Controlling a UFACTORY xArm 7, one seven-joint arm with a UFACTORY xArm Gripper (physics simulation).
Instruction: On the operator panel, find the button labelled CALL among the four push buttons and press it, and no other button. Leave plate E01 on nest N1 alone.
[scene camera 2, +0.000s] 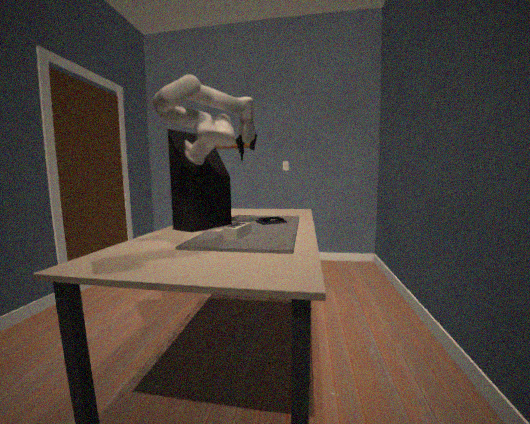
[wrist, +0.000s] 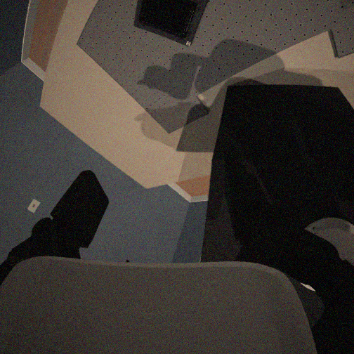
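Where they show: gripper, fingertip midpoint: (scene camera 2: 247, 151); arm's base, origin of the base link: (scene camera 2: 194, 156).
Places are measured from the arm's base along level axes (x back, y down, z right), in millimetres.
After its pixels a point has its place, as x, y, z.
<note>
My gripper (scene camera 2: 247, 148) @[-296, -25, 65] (wrist: 158, 179) is open and empty, high above the table; in the wrist view its right finger is lost against black. A pale box (scene camera 2: 239, 230) @[-141, 365, 430] sits on the grey board (scene camera 2: 270, 242) @[-244, 405, 543] (wrist: 112, 42); it may be the operator panel, but no buttons or CALL label can be made out. A dark rectangular item (scene camera 2: 271, 220) @[-429, 387, 105] (wrist: 170, 16) lies farther back on the board, with a small unreadable white tag at its corner in the wrist view. It may be nest N1 with plate E01; I cannot tell.
A tall black block (scene camera 2: 197, 190) @[0, 193, 91] (wrist: 280, 130) stands at the table's left edge beside the arm. The pale wooden table (scene camera 2: 165, 272) @[172, 418, 717] (wrist: 100, 130) carries the board. Arm shadows fall across board and table. A wall plate (scene camera 2: 286, 165) (wrist: 34, 205) is on the back wall.
</note>
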